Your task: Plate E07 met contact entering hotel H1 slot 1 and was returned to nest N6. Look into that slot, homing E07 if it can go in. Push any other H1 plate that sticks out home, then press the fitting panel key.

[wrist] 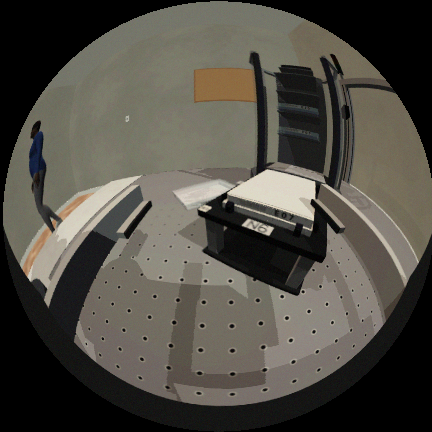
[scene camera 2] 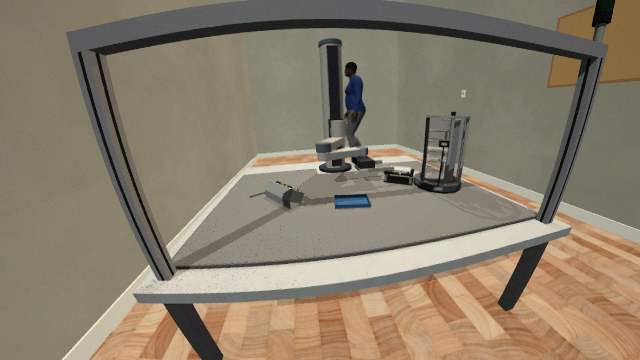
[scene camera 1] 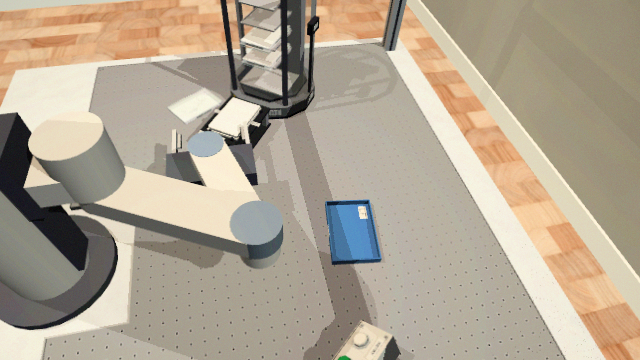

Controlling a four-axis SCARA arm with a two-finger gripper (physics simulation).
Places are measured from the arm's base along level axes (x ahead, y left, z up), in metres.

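Pixels of known places: gripper, between the fingertips: (wrist: 234,190) (scene camera 2: 387,164) (scene camera 1: 210,128); arm's base, origin of its link: (scene camera 2: 335,168) (scene camera 1: 55,269).
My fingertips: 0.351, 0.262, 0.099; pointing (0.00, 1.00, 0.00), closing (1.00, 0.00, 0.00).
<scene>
Ahead of a thing's pixels: the offset from my fingertips to its middle, as dx, dy, dz.
Plate E07 {+0.062, +0.048, -0.019} (scene camera 1: 234,117) (wrist: 275,192), white with its label facing the wrist camera, lies in the black nest N6 {+0.062, +0.049, -0.051} (scene camera 1: 263,128) (scene camera 2: 398,177) (wrist: 312,248). My gripper (scene camera 1: 210,132) (wrist: 234,190) is open and empty, on the arm's side of the nest; in the wrist view its right finger overlaps the plate's right edge, its left finger is well to the left. Hotel H1 {+0.187, +0.220, +0.112} (scene camera 1: 284,55) (scene camera 2: 440,187) (wrist: 260,115) stands behind the nest. An upper plate {+0.170, +0.201, +0.116} (scene camera 1: 261,38) (wrist: 298,109) and a lower plate {+0.170, +0.201, +0.062} (scene camera 1: 263,57) (wrist: 298,134) sit in it; whether either sticks out I cannot tell. E07 partly hides the hotel's bottom in the wrist view.
A pale translucent sheet {-0.044, +0.187, -0.079} (scene camera 1: 195,105) (wrist: 204,194) lies left of the nest. A blue tray {+0.280, -0.302, -0.077} (scene camera 1: 354,235) (scene camera 2: 352,202) lies on the mat. The key panel {+0.172, -0.614, -0.044} (scene camera 1: 376,342) (scene camera 2: 280,192) is at the near edge in scene camera 1, with white and green keys. A person (scene camera 2: 354,95) (wrist: 37,155) stands behind the arm.
</scene>
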